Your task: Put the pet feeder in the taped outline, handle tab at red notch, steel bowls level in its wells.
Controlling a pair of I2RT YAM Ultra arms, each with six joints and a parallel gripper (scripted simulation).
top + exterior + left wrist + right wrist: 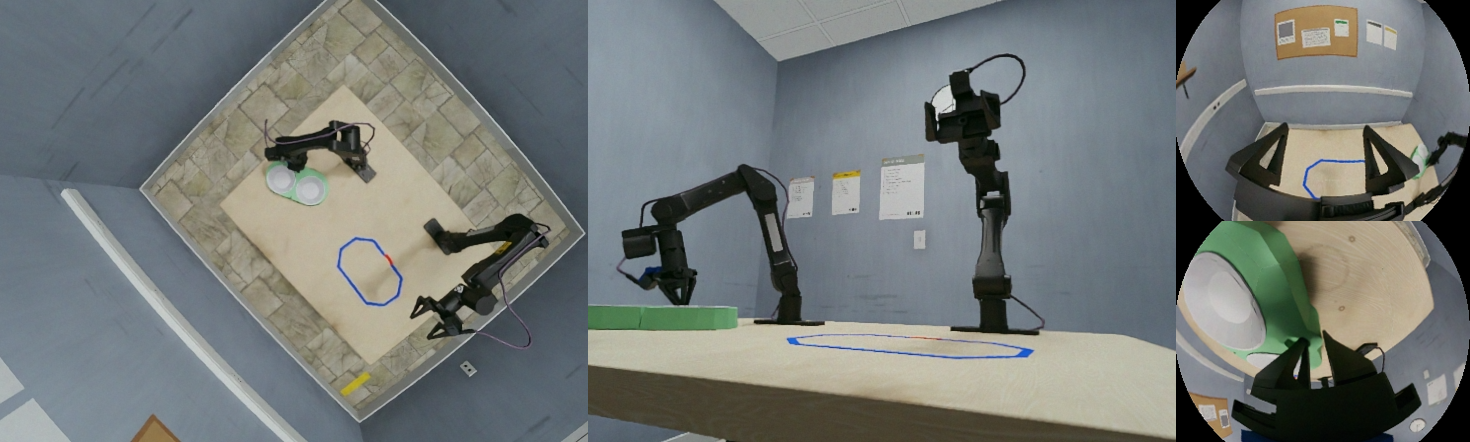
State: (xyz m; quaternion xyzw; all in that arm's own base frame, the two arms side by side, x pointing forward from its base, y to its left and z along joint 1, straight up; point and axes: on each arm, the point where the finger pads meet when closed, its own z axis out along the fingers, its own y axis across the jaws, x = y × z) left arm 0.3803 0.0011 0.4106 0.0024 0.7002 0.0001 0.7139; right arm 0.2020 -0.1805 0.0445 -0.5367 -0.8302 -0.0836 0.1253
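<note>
The feeder lies 80 mm ahead of my right hand, 30 mm to the left of it and 20 mm below it.
</note>
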